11 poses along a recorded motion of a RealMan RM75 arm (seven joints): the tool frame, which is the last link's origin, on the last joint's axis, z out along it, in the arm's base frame.
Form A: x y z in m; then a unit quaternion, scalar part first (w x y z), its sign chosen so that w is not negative.
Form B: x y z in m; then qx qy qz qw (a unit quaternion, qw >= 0). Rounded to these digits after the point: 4 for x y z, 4 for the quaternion.
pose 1, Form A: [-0.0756 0.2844 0.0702 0.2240 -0.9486 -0.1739 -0.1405]
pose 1, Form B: [-0.0756 0.2844 0.0702 -0.9486 -0.1739 -0.1405 0.2240]
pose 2, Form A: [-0.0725 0.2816 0.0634 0.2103 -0.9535 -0.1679 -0.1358]
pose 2, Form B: [-0.0725 0.2816 0.0634 -0.9535 -0.1679 -0.1358 0.2103]
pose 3, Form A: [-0.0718 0.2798 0.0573 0.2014 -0.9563 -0.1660 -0.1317]
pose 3, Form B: [-0.0718 0.2798 0.0573 -0.9563 -0.1660 -0.1317 0.2014]
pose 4, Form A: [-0.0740 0.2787 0.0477 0.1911 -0.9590 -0.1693 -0.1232]
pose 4, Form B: [-0.0740 0.2787 0.0477 -0.9590 -0.1693 -0.1232 0.1911]
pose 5, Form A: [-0.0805 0.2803 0.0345 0.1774 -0.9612 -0.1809 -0.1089]
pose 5, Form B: [-0.0805 0.2803 0.0345 -0.9612 -0.1809 -0.1089 0.1774]
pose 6, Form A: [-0.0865 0.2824 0.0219 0.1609 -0.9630 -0.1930 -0.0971]
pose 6, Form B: [-0.0865 0.2824 0.0219 -0.9630 -0.1930 -0.0971 0.1609]
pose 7, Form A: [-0.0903 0.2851 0.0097 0.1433 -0.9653 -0.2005 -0.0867]
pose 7, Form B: [-0.0903 0.2851 0.0097 -0.9653 -0.2005 -0.0867 0.1433]
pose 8, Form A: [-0.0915 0.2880 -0.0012 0.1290 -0.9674 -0.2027 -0.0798]
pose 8, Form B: [-0.0915 0.2880 -0.0012 -0.9674 -0.2027 -0.0798 0.1290]
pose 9, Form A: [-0.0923 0.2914 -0.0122 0.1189 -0.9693 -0.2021 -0.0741]
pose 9, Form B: [-0.0923 0.2914 -0.0122 -0.9693 -0.2021 -0.0741 0.1189]
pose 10, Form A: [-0.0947 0.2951 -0.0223 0.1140 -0.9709 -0.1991 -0.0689]
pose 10, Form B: [-0.0947 0.2951 -0.0223 -0.9709 -0.1991 -0.0689 0.1140]
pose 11, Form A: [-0.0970 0.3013 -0.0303 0.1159 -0.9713 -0.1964 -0.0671]
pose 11, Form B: [-0.0970 0.3013 -0.0303 -0.9713 -0.1964 -0.0671 0.1159]
